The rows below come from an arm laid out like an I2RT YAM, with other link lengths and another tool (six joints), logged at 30 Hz.
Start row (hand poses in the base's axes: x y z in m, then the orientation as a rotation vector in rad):
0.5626 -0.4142 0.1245 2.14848 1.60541 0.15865
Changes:
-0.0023 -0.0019 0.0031 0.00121 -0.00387 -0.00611
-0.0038 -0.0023 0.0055 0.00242 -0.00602 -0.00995
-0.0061 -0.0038 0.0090 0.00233 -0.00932 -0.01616
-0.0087 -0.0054 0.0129 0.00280 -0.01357 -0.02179
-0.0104 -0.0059 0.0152 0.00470 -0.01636 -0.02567
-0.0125 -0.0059 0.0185 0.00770 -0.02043 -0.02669
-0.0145 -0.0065 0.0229 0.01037 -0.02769 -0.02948
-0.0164 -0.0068 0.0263 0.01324 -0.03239 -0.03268
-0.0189 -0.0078 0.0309 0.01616 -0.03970 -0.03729
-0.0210 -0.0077 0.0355 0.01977 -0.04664 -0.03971
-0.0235 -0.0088 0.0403 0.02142 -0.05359 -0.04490
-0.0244 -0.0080 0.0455 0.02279 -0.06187 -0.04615
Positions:
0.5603 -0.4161 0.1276 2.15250 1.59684 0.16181
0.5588 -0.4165 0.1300 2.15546 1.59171 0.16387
0.5565 -0.4180 0.1335 2.15877 1.58301 0.16530
0.5539 -0.4196 0.1374 2.16164 1.57456 0.16838
0.5522 -0.4201 0.1397 2.16484 1.56918 0.17167
0.5501 -0.4201 0.1430 2.16616 1.56650 0.17811
0.5481 -0.4207 0.1474 2.16721 1.56001 0.18704
0.5462 -0.4210 0.1508 2.16977 1.55452 0.19334
0.5437 -0.4220 0.1554 2.17228 1.54601 0.20194
0.5416 -0.4219 0.1600 2.17379 1.54027 0.21142
0.5391 -0.4230 0.1648 2.17588 1.53100 0.21837
0.5382 -0.4222 0.1700 2.17421 1.52527 0.22768

